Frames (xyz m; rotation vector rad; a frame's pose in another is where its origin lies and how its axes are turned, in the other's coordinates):
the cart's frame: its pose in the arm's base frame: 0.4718 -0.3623 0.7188 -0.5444 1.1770 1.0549
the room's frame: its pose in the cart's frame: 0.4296 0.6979 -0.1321 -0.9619 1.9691 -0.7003
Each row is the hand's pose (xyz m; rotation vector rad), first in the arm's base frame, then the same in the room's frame.
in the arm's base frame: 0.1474 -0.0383 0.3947 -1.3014 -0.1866 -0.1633
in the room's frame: 0.2133 -0.2722 -0.0392 1.9620 -0.7684 -0.9513
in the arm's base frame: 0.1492 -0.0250 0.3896 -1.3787 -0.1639 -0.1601
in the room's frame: 0.2026 -0.2813 -0.0364 1.8874 -0.7345 -0.9493
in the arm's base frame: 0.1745 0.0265 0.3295 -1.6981 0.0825 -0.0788
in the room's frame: 0.1676 -0.3393 0.0116 1.5296 -0.6617 -0.7961
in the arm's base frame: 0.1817 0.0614 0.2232 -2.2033 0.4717 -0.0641
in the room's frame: 0.1343 -0.3822 0.1097 1.0075 -0.4125 -0.5851
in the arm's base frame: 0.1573 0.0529 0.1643 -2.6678 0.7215 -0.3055
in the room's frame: 0.1249 -0.3680 0.1717 0.6231 -0.0099 -0.4827
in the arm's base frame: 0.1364 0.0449 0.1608 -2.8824 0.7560 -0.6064
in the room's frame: 0.1207 -0.3470 0.1789 0.4839 0.2828 -0.4741
